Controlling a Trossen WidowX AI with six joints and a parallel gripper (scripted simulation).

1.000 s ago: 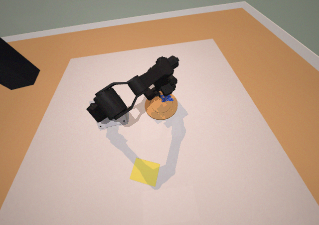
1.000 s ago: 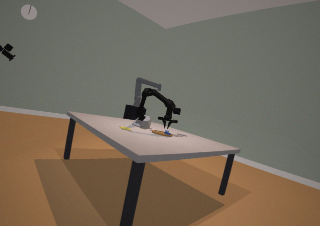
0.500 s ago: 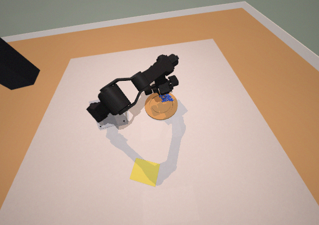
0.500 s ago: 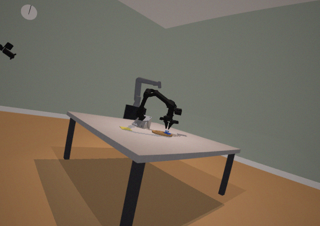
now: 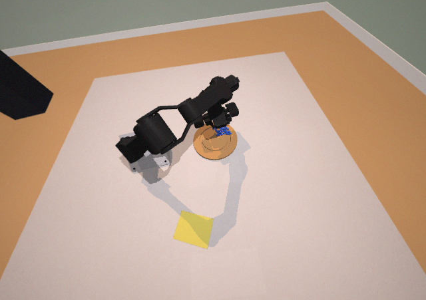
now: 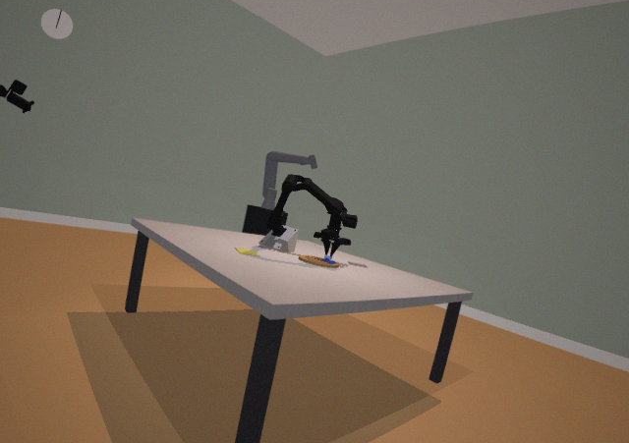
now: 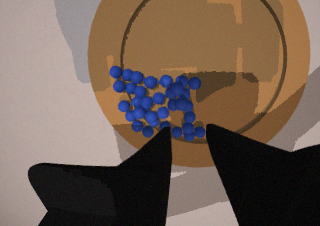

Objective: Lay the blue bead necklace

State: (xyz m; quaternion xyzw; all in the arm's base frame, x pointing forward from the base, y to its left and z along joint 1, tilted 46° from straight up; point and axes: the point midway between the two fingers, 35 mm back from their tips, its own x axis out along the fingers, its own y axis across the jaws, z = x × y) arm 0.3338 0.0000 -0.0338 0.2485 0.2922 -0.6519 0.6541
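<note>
Now: the round bead board 40 mm to the right of my gripper tip, 30 mm below it and 20 mm behind it. The rest, counted from my gripper tip: yellow square patch: 370 mm to the right, 180 mm behind, 40 mm below; flat grey tile: 270 mm to the left, 40 mm below, 20 mm ahead; light blue cube: 160 mm to the left, 110 mm behind, 30 mm below.
</note>
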